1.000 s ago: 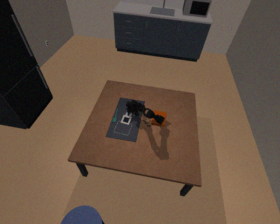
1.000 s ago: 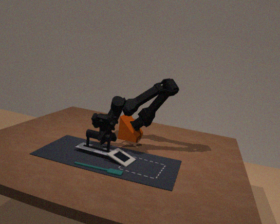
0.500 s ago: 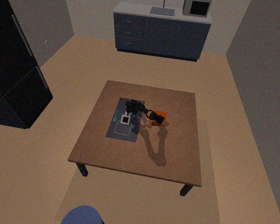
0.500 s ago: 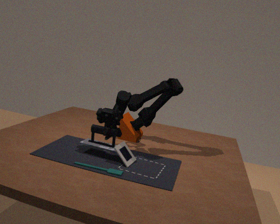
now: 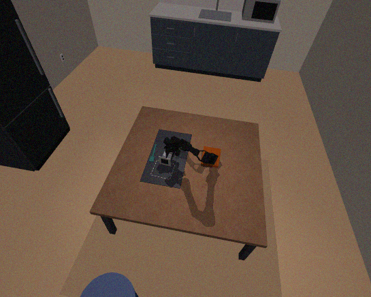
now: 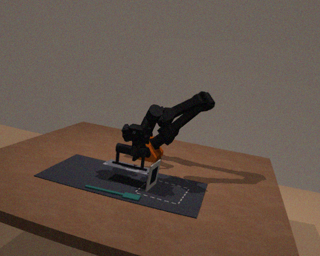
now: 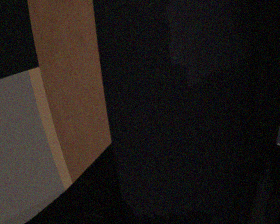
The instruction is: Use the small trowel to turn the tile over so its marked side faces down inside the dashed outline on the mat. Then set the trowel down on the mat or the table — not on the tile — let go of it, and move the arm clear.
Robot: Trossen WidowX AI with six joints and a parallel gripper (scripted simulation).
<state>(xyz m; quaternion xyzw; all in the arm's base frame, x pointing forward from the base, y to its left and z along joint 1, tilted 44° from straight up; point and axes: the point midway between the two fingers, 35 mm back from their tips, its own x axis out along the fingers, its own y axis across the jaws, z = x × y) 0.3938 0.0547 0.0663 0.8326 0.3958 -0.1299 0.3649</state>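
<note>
Now: gripper tip 2 cm past the dark mat, 3 cm to the left of it and 13 cm above it. Also, from my gripper tip: teal trowel: 12 cm ahead, 1 cm to the left, 10 cm below; then tile: 3 cm behind, 9 cm to the left, 6 cm below.
</note>
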